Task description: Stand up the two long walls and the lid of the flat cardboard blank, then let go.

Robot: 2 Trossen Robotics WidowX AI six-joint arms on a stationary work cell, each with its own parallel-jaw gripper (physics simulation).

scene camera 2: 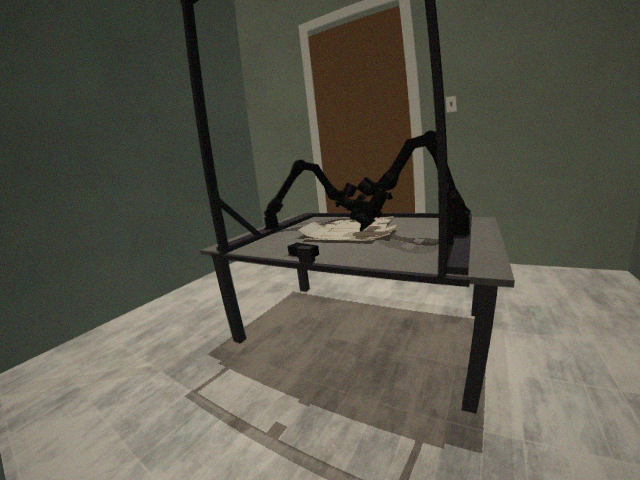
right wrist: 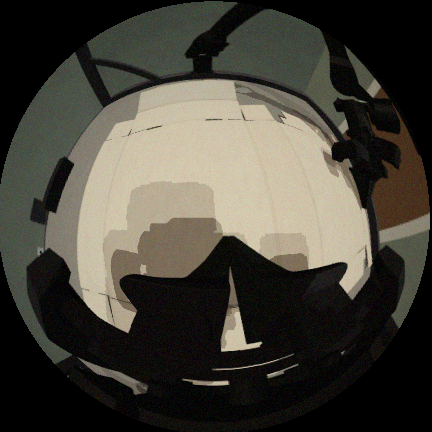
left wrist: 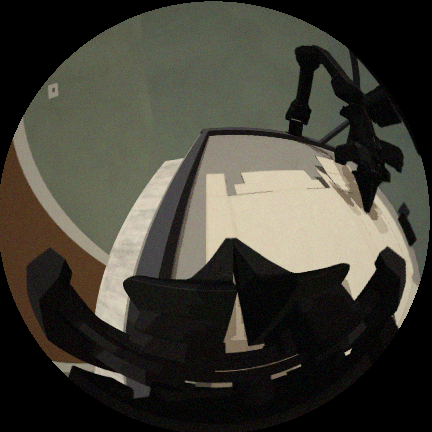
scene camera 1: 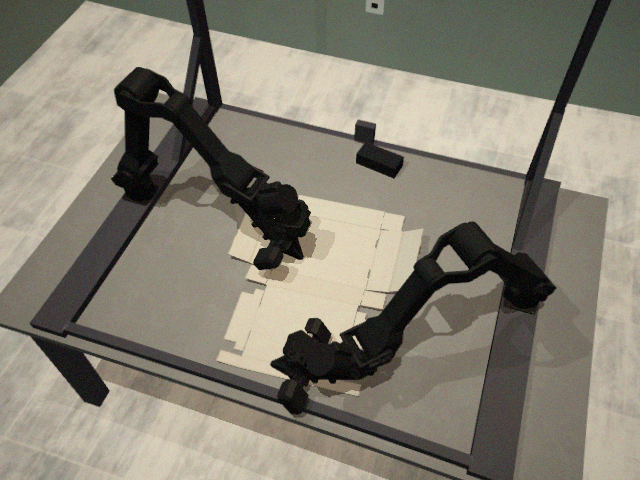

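Seen in the pictures: left gripper, between the fingertips: (right wrist: 363, 208) (left wrist: 229, 242) (scene camera 1: 271, 364); right gripper, between the fingertips: (scene camera 2: 360, 230) (right wrist: 227, 240) (left wrist: 366, 211) (scene camera 1: 301, 258); left arm's base, origin of its link: (scene camera 2: 272, 227) (right wrist: 202, 71) (scene camera 1: 521, 298); right arm's base, origin of its link: (scene camera 2: 460, 233) (left wrist: 294, 134) (scene camera 1: 140, 193).
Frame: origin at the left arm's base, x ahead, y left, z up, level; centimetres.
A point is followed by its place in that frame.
Note:
The cream cardboard blank (scene camera 1: 346, 242) @[y -3.2, x 39.9, z -1.7 cm] (scene camera 2: 336, 230) @[y 3.8, x 36.2, z -1.5 cm] (left wrist: 270, 220) @[y 27.1, x 47.3, z -1.5 cm] (right wrist: 200, 150) @[y 2.0, x 39.0, z -1.8 cm] lies spread on the table, its large panels flat. An end flap (scene camera 1: 408, 258) @[y -1.7, x 24.9, z 0.9 cm] at its right in scene camera 1 looks slightly raised. My right gripper (scene camera 1: 301, 256) @[y 4.5, x 48.2, z -1.6 cm] (scene camera 2: 363, 228) @[y 4.5, x 48.2, z -1.6 cm] (left wrist: 366, 211) @[y 4.5, x 48.2, z -1.6 cm] (right wrist: 227, 240) @[y 4.5, x 48.2, z -1.6 cm] is shut and empty, pointing down low over the blank's upper part in scene camera 1. My left gripper (scene camera 1: 273, 363) @[y 31.2, x 44.7, z -1.0 cm] (left wrist: 229, 242) @[y 31.2, x 44.7, z -1.0 cm] (right wrist: 364, 208) @[y 31.2, x 44.7, z -1.0 cm] is shut and empty near the blank's lower edge in that view. Whether either tip touches the cardboard is unclear. The arms hide parts of the blank.
A black block (scene camera 1: 379, 160) (scene camera 2: 303, 251) and a smaller dark block (scene camera 1: 364, 131) @[y -35.8, x 45.6, z 2.3 cm] are at the table's far edge in scene camera 1. Dark frame rails (scene camera 1: 175, 351) @[y 36.1, x 63.5, z 0.1 cm] border the table (scene camera 1: 170, 258) @[y 14.0, x 76.7, z -1.9 cm], and upright posts (scene camera 1: 206, 56) @[y -34.6, x 87.5, z 16.0 cm] (scene camera 2: 204, 124) @[y -35.8, x 4.0, z 51.3 cm] rise from it.

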